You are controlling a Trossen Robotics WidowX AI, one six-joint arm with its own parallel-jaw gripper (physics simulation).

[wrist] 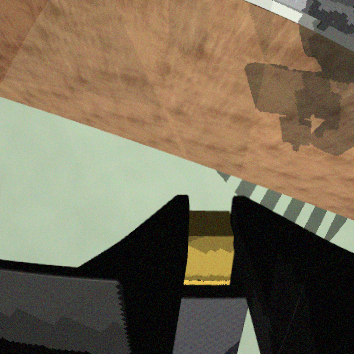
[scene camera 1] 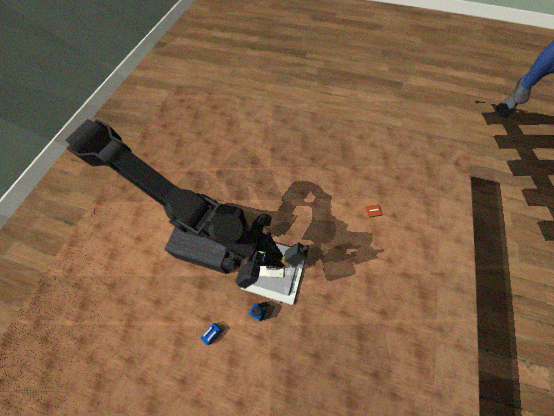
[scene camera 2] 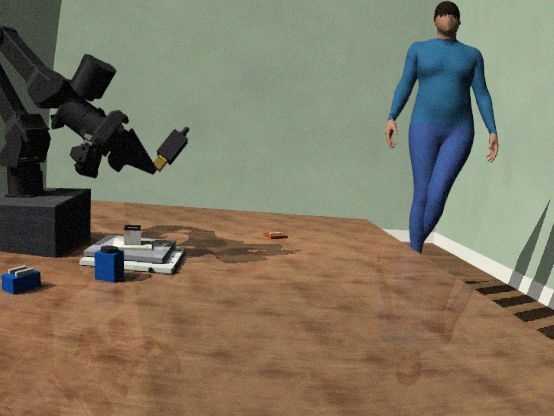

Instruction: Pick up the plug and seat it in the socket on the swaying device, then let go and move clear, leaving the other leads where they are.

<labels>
gripper: wrist; scene camera 1 283, 262; scene camera 2
same spot on gripper: (wrist: 132, 290) = (scene camera 2: 114, 159)
same spot on device: (wrist: 327, 25) = (scene camera 2: 177, 249)
</labels>
